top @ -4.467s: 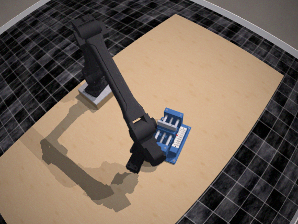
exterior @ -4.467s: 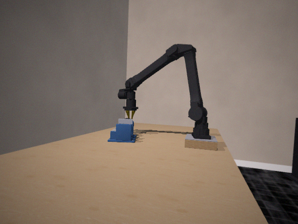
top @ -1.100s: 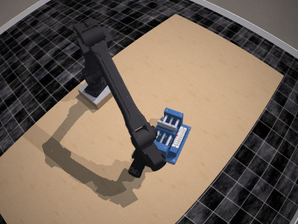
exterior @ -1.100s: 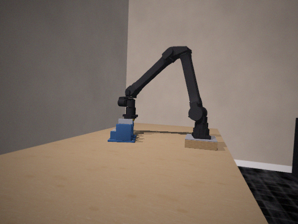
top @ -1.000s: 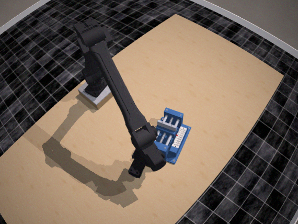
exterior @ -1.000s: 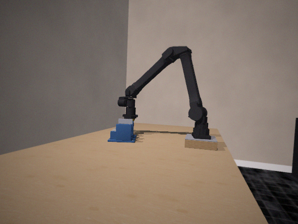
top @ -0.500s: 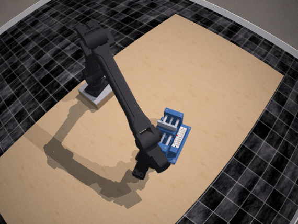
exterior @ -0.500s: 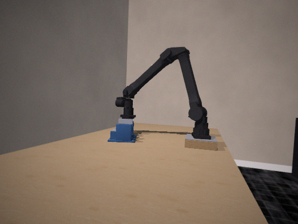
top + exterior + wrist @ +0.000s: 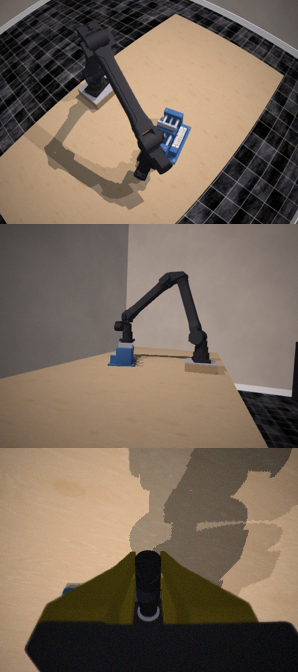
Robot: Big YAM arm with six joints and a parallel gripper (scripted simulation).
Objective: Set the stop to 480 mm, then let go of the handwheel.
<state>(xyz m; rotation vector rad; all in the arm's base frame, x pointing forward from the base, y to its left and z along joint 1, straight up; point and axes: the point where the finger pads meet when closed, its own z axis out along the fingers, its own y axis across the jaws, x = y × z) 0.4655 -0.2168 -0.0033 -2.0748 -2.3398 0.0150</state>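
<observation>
My gripper is now 1 cm to the right of the black handwheel handle. Also, from my hand: sliding stop block 2 cm behind, 17 cm to the left, 5 cm above; black handwheel 1 cm behind, 3 cm to the left, 1 cm above.
</observation>
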